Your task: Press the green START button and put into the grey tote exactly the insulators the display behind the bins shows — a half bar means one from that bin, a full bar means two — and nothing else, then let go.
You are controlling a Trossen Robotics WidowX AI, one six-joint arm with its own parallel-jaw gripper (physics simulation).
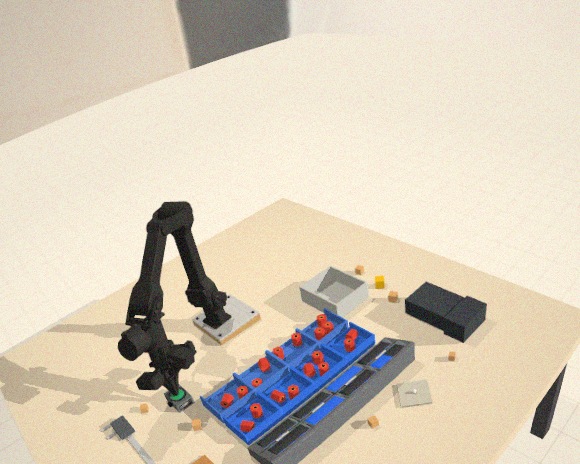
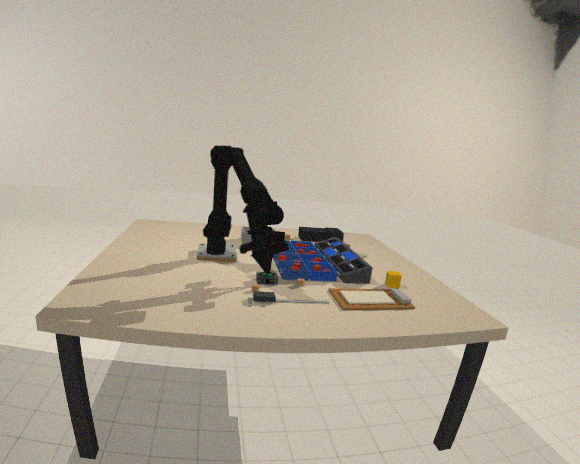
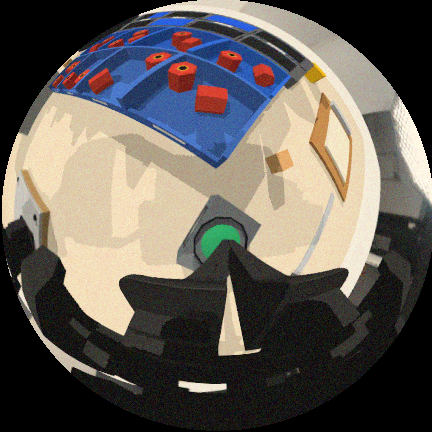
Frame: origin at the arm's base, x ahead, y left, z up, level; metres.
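Seen in the pictures: gripper, fingertip midpoint: [image 1: 176, 395] [image 2: 268, 274] [image 3: 226, 244]; arm's base, origin of the base link: [image 1: 217, 319] [image 2: 215, 251].
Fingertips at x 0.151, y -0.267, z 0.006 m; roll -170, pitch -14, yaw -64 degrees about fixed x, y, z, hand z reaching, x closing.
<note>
Pixels of each thing's top centre, then the offset from my fingertips to it. "spot": a spot on its surface instead.
- green START button, middle of its top: [image 3: 221, 244] [image 1: 177, 394] [image 2: 267, 273] dx -0.002, dy +0.004, dz +0.000 m
- short blue bar, middle of its top: [image 1: 388, 352] dx +0.364, dy +0.387, dz +0.035 m
- grey tote, middle of its top: [image 1: 333, 284] [image 2: 259, 230] dx +0.063, dy +0.542, dz +0.026 m
- black box, middle of its top: [image 1: 445, 301] [image 2: 321, 229] dx +0.381, dy +0.630, dz +0.028 m
- yellow cube, middle of its top: [image 3: 318, 68] [image 2: 394, 273] dx +0.435, dy -0.033, dz +0.017 m
- brown-framed board, surface spot: [image 2: 337, 300] spot: dx +0.176, dy -0.168, dz -0.024 m
- caliper, middle of its top: [image 3: 320, 258] [image 1: 129, 445] [image 2: 290, 296] dx +0.031, dy -0.176, dz -0.009 m
My gripper [image 1: 176, 392] [image 2: 269, 271] [image 3: 226, 244] is shut and empty, its tips on the green START button [image 1: 178, 395] [image 3: 219, 237], which sits low in its grey housing. Red insulators [image 1: 256, 410] [image 3: 182, 77] lie in the two rows of blue bins [image 1: 311, 390] [image 2: 320, 276] [image 3: 150, 107], some upright, some tipped. The display [image 1: 345, 416] [image 2: 361, 276] behind the bins is lit: a short blue bar [image 1: 382, 361] at the tote end, and two longer blue bars [image 1: 343, 378] [image 1: 325, 410] nearer its middle. The grey tote [image 1: 352, 301] stands beyond the bins; no insulator shows inside it.
A black box [image 1: 440, 310] [image 2: 320, 233] stands beyond the display. Small orange cubes [image 1: 196, 424] [image 3: 280, 161] lie around. A yellow cube [image 2: 393, 279] and a brown-framed board [image 2: 337, 300] lie at the near side, with a caliper [image 1: 123, 427] [image 2: 264, 296] by the button.
</note>
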